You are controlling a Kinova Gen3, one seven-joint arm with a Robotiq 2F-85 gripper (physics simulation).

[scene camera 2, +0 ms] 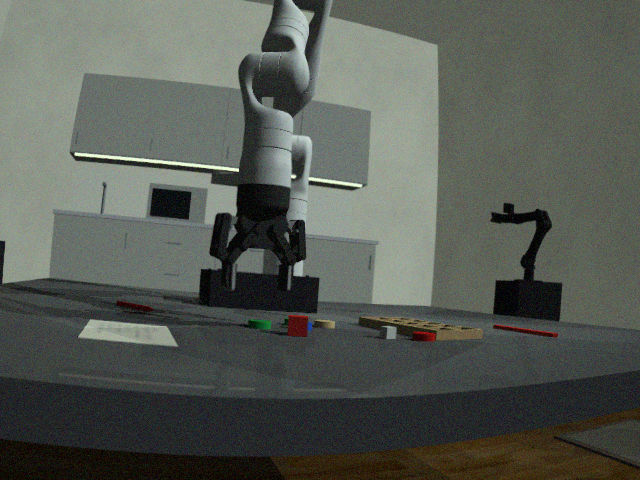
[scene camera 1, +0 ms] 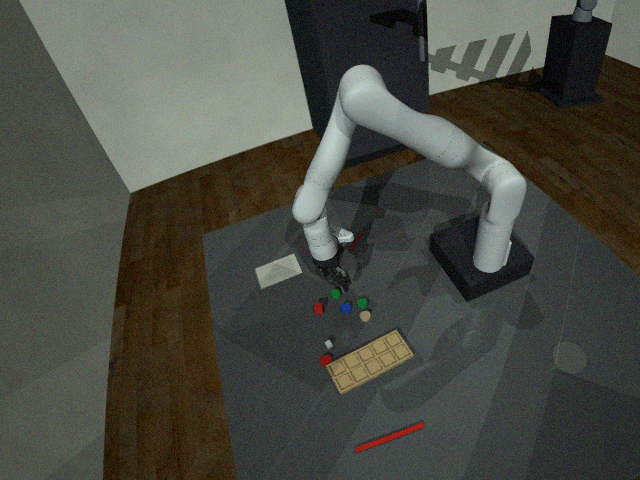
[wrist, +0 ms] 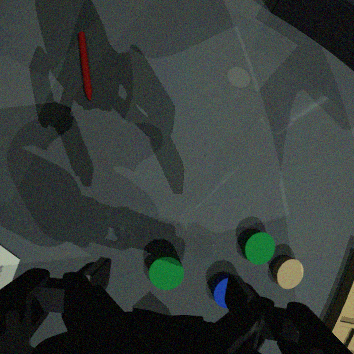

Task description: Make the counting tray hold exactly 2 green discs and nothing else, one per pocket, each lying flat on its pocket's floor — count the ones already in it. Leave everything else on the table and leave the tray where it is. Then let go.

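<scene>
The wooden counting tray point(scene camera 1: 342, 390) point(scene camera 2: 460, 334) point(wrist: 349, 306) lies on the table; its pockets look empty in scene camera 1. One green disc point(scene camera 1: 335, 293) point(scene camera 2: 259, 323) point(wrist: 166, 273) lies flat on the table. A second green disc point(scene camera 1: 362, 303) point(wrist: 260, 248) lies nearer the tray, beside the tan disc, and is mostly hidden in scene camera 2. My gripper point(scene camera 1: 342, 287) point(scene camera 2: 257, 285) is open and empty, pointing down above the table. In the wrist view the first green disc shows between its fingers, which are still well above it.
A blue disc point(scene camera 1: 345, 307) point(wrist: 221, 293) and tan disc point(scene camera 1: 364, 315) point(scene camera 2: 324, 324) lie near the green discs. A red cube point(scene camera 1: 318, 308) point(scene camera 2: 297, 326), white cube point(scene camera 1: 328, 343) point(scene camera 2: 388, 332), red disc point(scene camera 1: 325, 360) point(scene camera 2: 423, 336) beside the tray, paper point(scene camera 1: 278, 271) and red bar point(scene camera 1: 390, 437) are on the table.
</scene>
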